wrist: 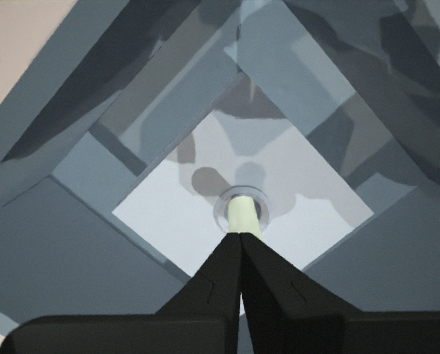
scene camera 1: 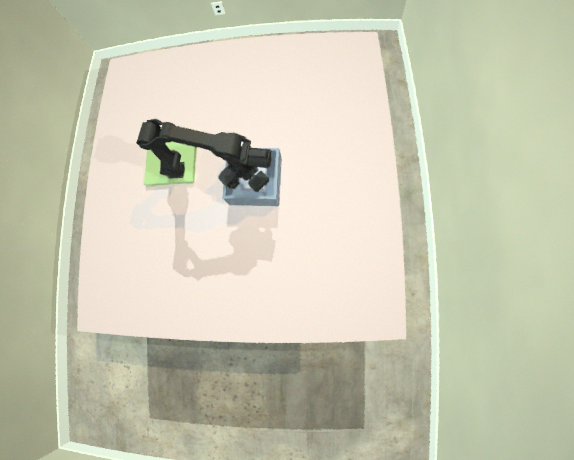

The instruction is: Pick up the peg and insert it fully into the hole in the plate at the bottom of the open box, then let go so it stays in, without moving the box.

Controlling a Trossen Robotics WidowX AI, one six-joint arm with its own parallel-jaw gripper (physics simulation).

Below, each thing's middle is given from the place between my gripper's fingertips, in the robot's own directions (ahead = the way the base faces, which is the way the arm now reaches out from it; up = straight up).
Scene:
Right now the blue-grey box point(scene camera 1: 271, 197) is 5 cm below my hand and 1 cm to the left of it. The rest, counted from my hand: pale yellow-green peg point(wrist: 242, 217) (5 cm below, 1 cm to the left); then light grey plate point(wrist: 240, 144) (6 cm below, 1 cm to the left).

